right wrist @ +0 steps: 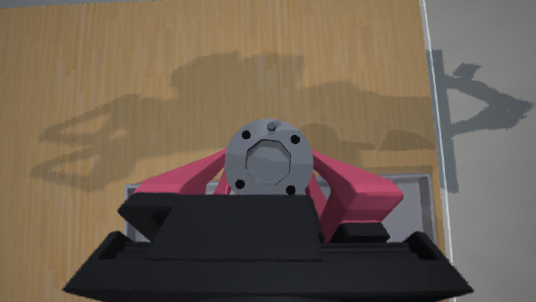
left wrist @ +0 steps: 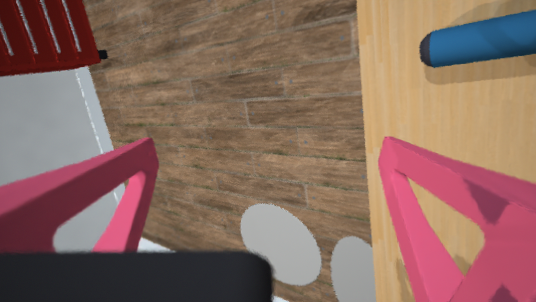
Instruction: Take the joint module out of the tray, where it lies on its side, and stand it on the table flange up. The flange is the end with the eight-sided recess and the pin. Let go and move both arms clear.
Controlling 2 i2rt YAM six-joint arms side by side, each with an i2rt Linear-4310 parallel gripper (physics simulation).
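Observation:
The grey joint module is held in my right gripper, which is shut on it. Its round flange end, with the eight-sided recess, the pin and several dark holes, faces the right wrist camera. The rest of its body is hidden behind the flange and the gripper. The grey tray lies on the table below and behind the gripper; much of it is hidden. The module is above the table, its height hard to tell. My left gripper is wide open and empty, over the table's edge.
A blue cylinder with a dark end lies on the table at the upper right of the left wrist view. Beyond the table edge are a red ribbed object and two pale round shapes, one larger in view. Arm shadows fall across the table.

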